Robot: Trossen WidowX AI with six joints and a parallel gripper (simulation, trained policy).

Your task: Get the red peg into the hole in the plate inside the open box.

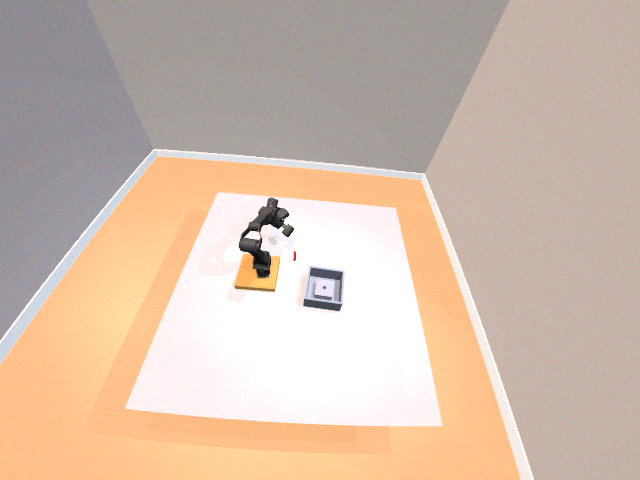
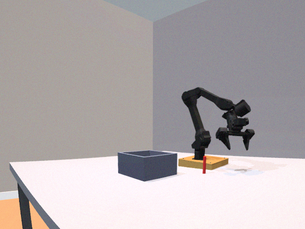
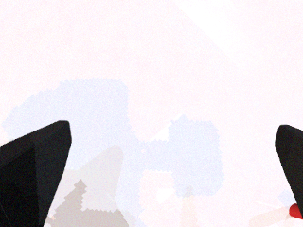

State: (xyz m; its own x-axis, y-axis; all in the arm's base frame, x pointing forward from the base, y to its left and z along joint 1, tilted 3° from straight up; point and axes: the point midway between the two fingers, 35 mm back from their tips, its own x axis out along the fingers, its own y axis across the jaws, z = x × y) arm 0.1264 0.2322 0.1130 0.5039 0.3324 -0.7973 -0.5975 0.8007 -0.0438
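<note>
Now: gripper tip 3 cm short of the red peg, 15 cm to the left of it and 7 cm above it. Round my gripper tip: grey box (17 cm ahead, 37 cm to the right, 8 cm below); plate (17 cm ahead, 37 cm to the right, 6 cm below).
</note>
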